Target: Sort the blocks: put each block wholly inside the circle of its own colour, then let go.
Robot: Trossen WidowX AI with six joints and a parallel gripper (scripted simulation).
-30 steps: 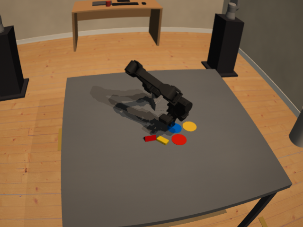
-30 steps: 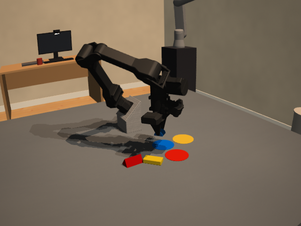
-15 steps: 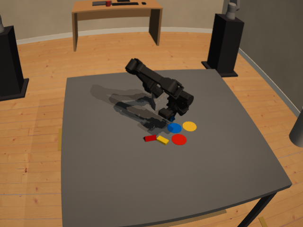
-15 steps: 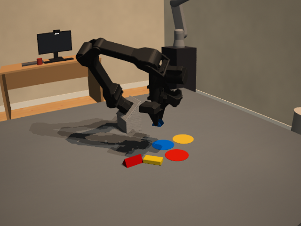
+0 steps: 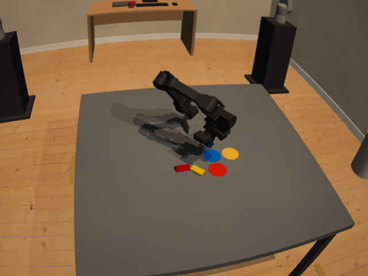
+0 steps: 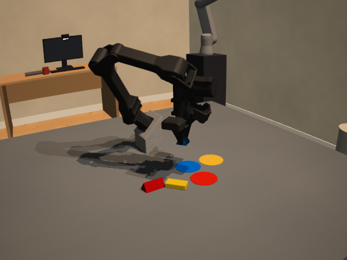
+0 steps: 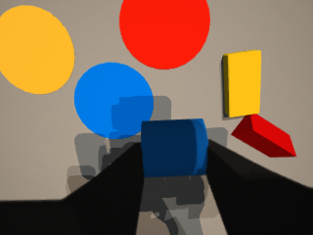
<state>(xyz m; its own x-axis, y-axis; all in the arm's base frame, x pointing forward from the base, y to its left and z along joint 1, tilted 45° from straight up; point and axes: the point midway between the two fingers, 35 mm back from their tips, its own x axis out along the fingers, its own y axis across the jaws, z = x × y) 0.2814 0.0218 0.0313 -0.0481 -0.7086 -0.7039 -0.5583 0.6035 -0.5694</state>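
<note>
My gripper is now 150 mm above the blue circle, 40 mm to the right of it and 40 mm past it. Round my hand: yellow block: 140 mm below, 60 mm to the right, 60 mm ahead; then red circle: 150 mm below, 60 mm ahead, 40 mm to the left; then blue block: 30 mm below.
</note>
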